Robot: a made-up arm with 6 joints. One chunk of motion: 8 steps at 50 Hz.
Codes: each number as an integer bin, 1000 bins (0 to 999) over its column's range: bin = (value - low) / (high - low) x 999, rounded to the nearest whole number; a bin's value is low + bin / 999 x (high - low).
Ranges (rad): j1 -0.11..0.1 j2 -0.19..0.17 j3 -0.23..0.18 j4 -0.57..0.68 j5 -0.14..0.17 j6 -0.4..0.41
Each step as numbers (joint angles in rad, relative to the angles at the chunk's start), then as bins.
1 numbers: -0.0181 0.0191 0.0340 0.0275 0.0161 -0.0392
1 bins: 437 580 643 478 503 445
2 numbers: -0.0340 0.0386 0.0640 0.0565 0.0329 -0.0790
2 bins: 362 634 716 501 557 396
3 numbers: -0.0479 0.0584 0.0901 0.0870 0.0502 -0.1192
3 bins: 295 689 780 525 613 346
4 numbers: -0.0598 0.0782 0.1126 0.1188 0.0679 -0.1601
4 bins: 239 744 835 550 670 296
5 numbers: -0.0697 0.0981 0.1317 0.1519 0.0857 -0.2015
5 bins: 192 799 881 577 727 245
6 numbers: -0.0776 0.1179 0.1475 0.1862 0.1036 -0.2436
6 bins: 154 854 920 604 785 193
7 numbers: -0.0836 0.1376 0.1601 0.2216 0.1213 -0.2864
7 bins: 126 909 951 633 842 140
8 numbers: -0.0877 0.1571 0.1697 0.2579 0.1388 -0.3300
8 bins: 106 963 974 662 898 86
